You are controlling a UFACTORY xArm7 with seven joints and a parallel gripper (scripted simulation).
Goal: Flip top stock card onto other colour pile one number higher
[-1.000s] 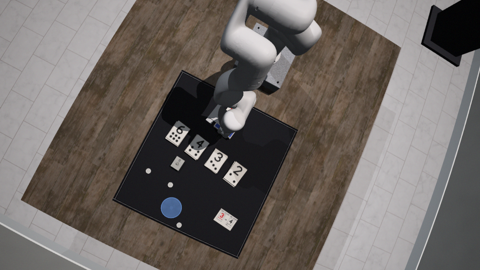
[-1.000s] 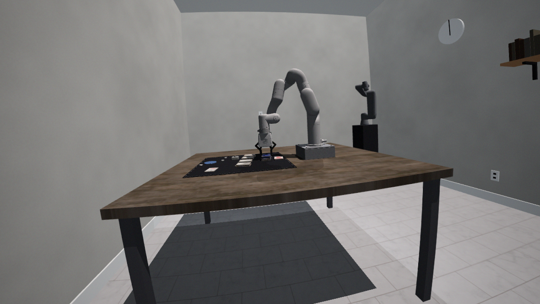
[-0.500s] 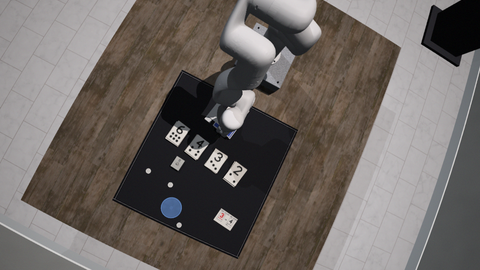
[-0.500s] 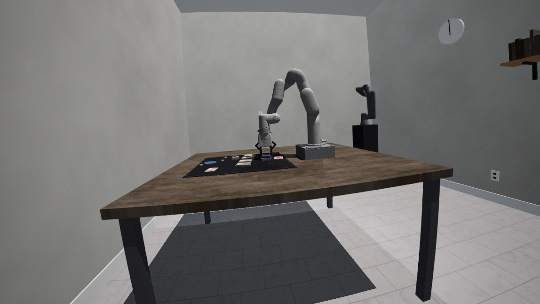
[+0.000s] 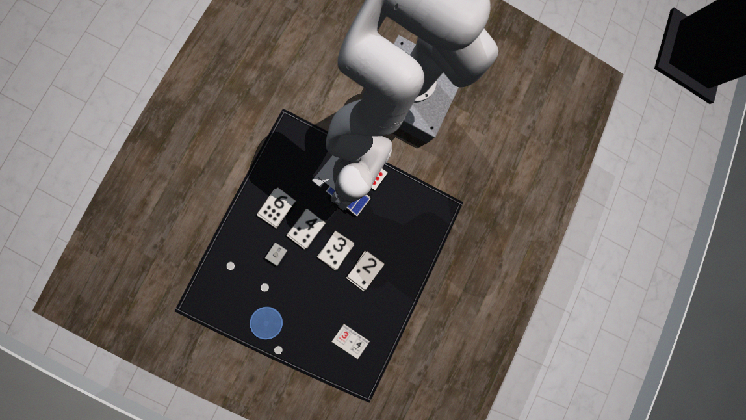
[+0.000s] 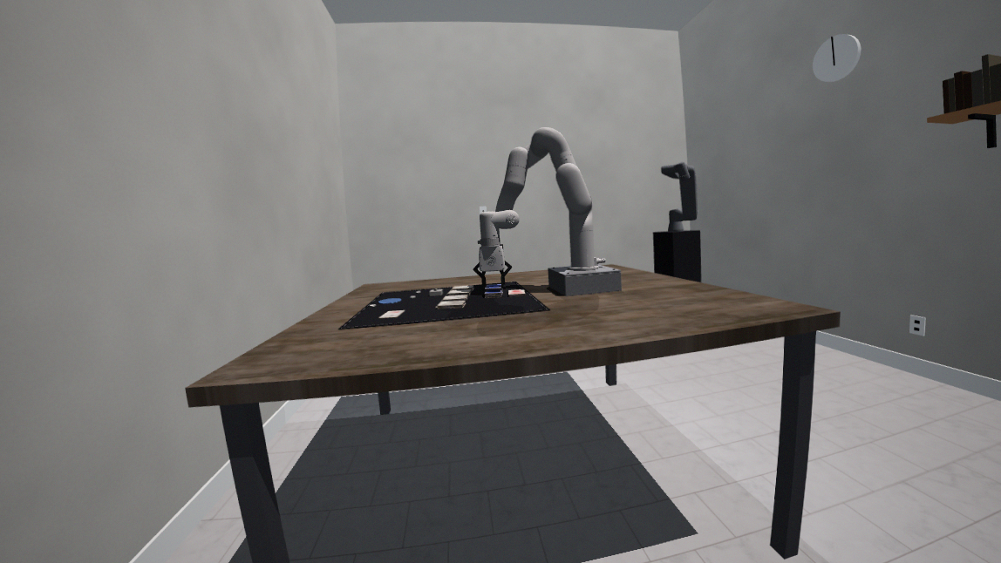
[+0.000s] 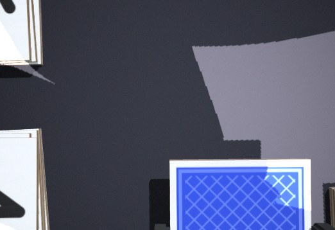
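Right now the black 4 card is 14 cm ahead of my hand, 5 cm to the right of it and 3 cm below it. The rest, counted from my hand: black 3 card: 16 cm ahead, 5 cm to the left, 4 cm below; then black 2 card: 17 cm ahead, 15 cm to the left, 4 cm below; then black mat: 18 cm ahead, 6 cm below, 3 cm to the left.
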